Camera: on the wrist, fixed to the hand. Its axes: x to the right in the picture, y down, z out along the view.
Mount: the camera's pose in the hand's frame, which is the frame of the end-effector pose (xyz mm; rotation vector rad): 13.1 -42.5 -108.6 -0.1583 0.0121 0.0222
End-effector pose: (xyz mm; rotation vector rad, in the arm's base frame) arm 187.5 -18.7 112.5 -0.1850 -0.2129 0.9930
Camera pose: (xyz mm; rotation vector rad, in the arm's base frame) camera 257.1 -36.5 19.7 -0.3383 -0.2791 0.9971
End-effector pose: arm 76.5 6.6 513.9 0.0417 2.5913 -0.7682
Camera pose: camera 15.0 26.5 611.9 0.0273 2.6498 -0.5545
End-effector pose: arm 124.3 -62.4 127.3 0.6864 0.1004 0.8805
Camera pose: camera 123.2 -15.8 19.6 0.5353 0.0334 0.9037
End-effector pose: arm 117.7 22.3 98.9 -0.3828 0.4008 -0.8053
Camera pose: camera 47.5 -33.6 23.2 -0.5202 0.4810 -0.7568
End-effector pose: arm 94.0 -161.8 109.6 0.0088 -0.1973 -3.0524
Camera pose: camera 78.7 -134.8 -3.6 0.0149 0.0450 -3.0353
